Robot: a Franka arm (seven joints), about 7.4 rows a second.
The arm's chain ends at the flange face. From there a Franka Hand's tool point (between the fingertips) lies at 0.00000 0.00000 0.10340 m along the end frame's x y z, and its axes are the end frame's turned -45 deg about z.
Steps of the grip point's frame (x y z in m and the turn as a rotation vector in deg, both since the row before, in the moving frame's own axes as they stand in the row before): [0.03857 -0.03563 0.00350 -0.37 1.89 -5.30]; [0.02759 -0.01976 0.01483 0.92 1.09 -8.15]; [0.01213 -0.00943 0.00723 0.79 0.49 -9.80]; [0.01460 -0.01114 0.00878 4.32 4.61 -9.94]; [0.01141 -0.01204 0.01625 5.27 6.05 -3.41]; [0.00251 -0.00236 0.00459 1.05 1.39 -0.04]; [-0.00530 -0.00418 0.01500 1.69 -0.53 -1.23]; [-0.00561 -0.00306 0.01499 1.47 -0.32 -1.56]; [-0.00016 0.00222 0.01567 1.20 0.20 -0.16]
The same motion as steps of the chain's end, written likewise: [-0.00071 -0.05040 0.00356 1.07 1.60 -5.30]; [0.00550 -0.03091 0.01486 1.42 0.12 -8.15]; [0.00243 -0.01365 0.00724 0.91 -0.21 -9.80]; [0.00306 -0.00685 0.00941 6.31 0.21 -9.94]; [-0.00101 -0.00216 0.01726 8.00 0.55 -3.41]; [-0.00033 -0.00033 0.00464 1.73 0.24 -0.04]; [-0.00386 0.00224 0.01505 0.82 -1.57 -1.23]; [-0.00383 0.00324 0.01503 0.81 -1.27 -1.56]; [0.00274 0.00347 0.01569 0.99 -0.71 -0.16]
